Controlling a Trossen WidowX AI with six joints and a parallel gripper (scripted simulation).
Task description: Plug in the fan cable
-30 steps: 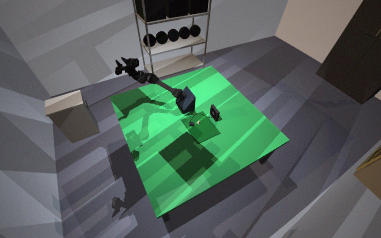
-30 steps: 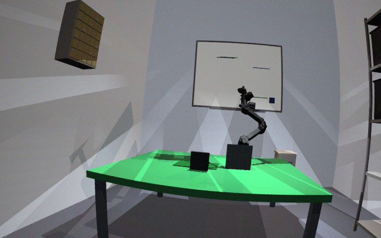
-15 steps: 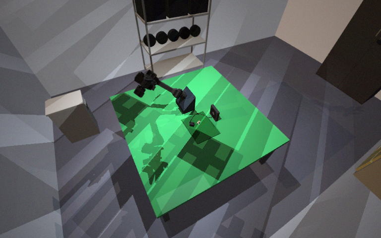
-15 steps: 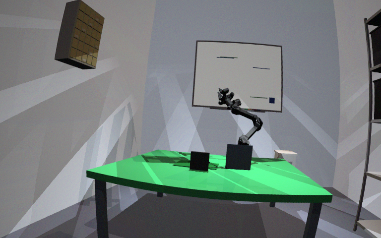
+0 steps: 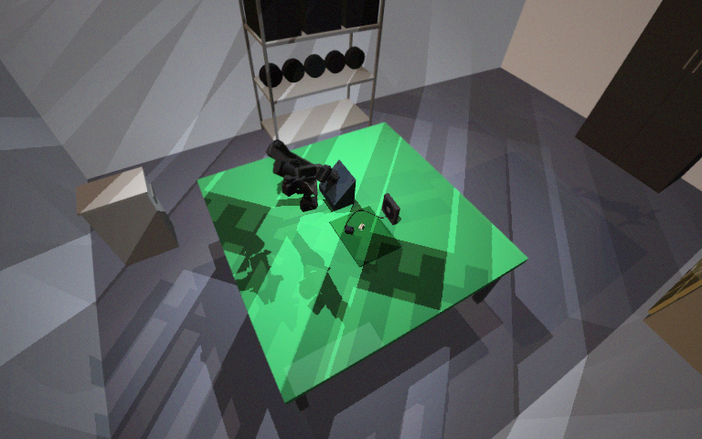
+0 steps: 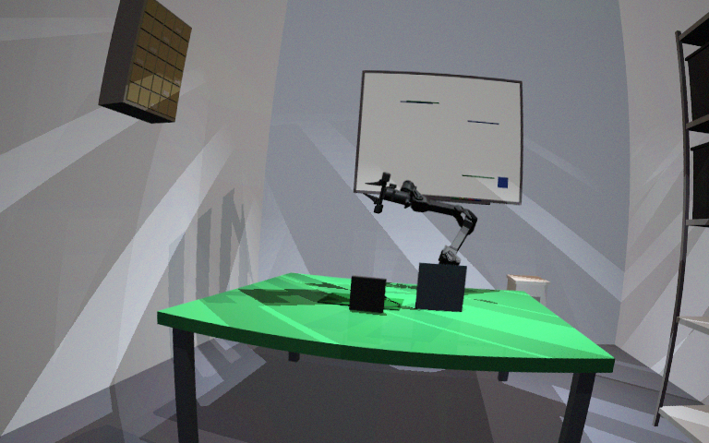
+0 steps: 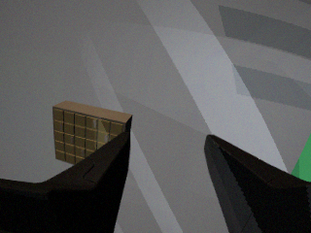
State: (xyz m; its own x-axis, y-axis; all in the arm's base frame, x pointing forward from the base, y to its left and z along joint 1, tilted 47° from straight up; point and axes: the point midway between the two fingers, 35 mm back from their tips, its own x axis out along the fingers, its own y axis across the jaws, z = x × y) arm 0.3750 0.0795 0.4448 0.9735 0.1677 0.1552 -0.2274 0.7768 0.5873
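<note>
Now: the fan plug 450 mm below my gripper tip, 220 mm to the left of it and 140 mm behind it. From my gripper tip the other things lie so: dark green board 480 mm below, 290 mm to the left, 90 mm behind; black fan 450 mm to the left, 400 mm below, 140 mm behind.
</note>
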